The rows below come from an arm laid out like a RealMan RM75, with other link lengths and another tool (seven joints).
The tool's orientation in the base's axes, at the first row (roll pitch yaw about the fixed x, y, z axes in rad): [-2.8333, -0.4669, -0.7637]
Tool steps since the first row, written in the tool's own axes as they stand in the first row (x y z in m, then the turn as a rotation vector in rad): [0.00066, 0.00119, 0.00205, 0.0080, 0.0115, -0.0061]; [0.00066, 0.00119, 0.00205, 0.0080, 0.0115, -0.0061]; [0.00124, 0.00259, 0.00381, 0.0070, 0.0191, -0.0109]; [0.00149, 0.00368, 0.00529, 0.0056, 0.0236, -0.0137]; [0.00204, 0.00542, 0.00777, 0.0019, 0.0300, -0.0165]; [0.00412, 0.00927, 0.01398, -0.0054, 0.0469, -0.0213]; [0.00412, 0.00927, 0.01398, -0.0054, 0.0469, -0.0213]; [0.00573, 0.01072, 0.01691, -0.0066, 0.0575, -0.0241]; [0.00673, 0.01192, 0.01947, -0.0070, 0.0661, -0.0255]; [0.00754, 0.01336, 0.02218, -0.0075, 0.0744, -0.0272]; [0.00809, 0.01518, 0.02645, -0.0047, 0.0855, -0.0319]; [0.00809, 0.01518, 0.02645, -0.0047, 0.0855, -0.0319]
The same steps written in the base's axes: [0.00082, -0.00150, -0.00177, -0.0045, -0.0135, 0.0057]; [0.00082, -0.00150, -0.00177, -0.0045, -0.0135, 0.0057]; [0.00133, -0.00309, -0.00339, -0.0119, -0.0184, 0.0073]; [0.00165, -0.00421, -0.00483, -0.0167, -0.0209, 0.0078]; [0.00232, -0.00610, -0.00716, -0.0242, -0.0234, 0.0068]; [0.00473, -0.01088, -0.01255, -0.0408, -0.0317, 0.0030]; [0.00473, -0.01088, -0.01255, -0.0408, -0.0317, 0.0030]; [0.00648, -0.01324, -0.01471, -0.0490, -0.0391, 0.0020]; [0.00778, -0.01499, -0.01677, -0.0548, -0.0454, 0.0006]; [0.00890, -0.01683, -0.01910, -0.0607, -0.0515, -0.0004]; [0.01046, -0.01893, -0.02298, -0.0675, -0.0615, 0.0019]; [0.01046, -0.01893, -0.02298, -0.0675, -0.0615, 0.0019]
